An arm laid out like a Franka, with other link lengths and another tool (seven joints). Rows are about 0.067 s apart.
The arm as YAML. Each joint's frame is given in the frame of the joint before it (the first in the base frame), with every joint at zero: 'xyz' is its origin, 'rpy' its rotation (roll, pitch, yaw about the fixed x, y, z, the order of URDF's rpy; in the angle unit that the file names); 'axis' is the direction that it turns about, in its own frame. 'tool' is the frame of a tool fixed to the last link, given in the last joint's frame.
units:
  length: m
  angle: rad
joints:
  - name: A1
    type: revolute
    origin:
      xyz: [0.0, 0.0, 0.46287]
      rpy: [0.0, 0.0, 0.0]
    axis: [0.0, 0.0, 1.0]
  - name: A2
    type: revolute
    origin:
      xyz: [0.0, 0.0, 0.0]
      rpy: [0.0, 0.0, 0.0]
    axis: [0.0, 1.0, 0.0]
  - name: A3
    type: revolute
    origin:
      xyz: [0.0, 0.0, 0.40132]
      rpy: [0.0, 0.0, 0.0]
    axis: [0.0, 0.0, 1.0]
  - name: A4
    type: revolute
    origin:
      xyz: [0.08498, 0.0, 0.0]
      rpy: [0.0, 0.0, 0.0]
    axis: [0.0, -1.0, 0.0]
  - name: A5
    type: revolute
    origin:
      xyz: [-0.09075, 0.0, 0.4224]
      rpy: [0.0, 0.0, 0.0]
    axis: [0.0, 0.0, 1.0]
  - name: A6
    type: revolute
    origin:
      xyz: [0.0, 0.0, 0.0]
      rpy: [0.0, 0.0, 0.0]
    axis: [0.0, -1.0, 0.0]
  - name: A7
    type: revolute
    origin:
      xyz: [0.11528, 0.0, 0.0]
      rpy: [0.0, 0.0, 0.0]
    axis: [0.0, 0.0, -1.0]
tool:
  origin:
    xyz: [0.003, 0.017, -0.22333]
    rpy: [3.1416, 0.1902, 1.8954]
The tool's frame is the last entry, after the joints.
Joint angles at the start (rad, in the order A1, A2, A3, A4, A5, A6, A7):
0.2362, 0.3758, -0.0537, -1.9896, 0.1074, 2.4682, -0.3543
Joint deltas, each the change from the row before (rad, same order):
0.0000, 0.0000, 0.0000, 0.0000, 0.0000, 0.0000, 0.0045
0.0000, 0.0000, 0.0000, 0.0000, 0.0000, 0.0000, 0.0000
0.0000, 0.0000, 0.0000, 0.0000, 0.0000, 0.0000, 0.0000
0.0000, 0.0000, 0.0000, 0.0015, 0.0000, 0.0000, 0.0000
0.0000, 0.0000, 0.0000, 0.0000, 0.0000, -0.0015, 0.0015
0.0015, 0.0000, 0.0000, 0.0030, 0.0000, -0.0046, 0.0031
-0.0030, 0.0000, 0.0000, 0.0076, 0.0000, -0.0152, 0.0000
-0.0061, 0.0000, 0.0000, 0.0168, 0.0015, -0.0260, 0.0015
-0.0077, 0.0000, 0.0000, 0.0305, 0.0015, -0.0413, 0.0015
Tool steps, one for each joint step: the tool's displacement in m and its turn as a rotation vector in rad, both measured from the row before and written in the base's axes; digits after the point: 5 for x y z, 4 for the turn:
0.00007, 0.00002, 0.00001, 0.0004, 0.0003, -0.0045
0.00000, 0.00000, 0.00000, 0.0000, 0.0000, 0.0000
0.00000, 0.00000, 0.00000, 0.0000, 0.0000, 0.0000
0.00066, 0.00014, 0.00075, 0.0003, -0.0015, 0.0000
-0.00029, -0.00002, -0.00020, 0.0000, 0.0016, -0.0014
0.00016, 0.00128, 0.00088, 0.0003, 0.0018, -0.0013
0.00056, -0.00166, 0.00176, -0.0003, 0.0076, -0.0020
0.00270, -0.00312, 0.00499, 0.0015, 0.0096, -0.0068
0.00533, -0.00335, 0.01001, 0.0024, 0.0113, -0.0071

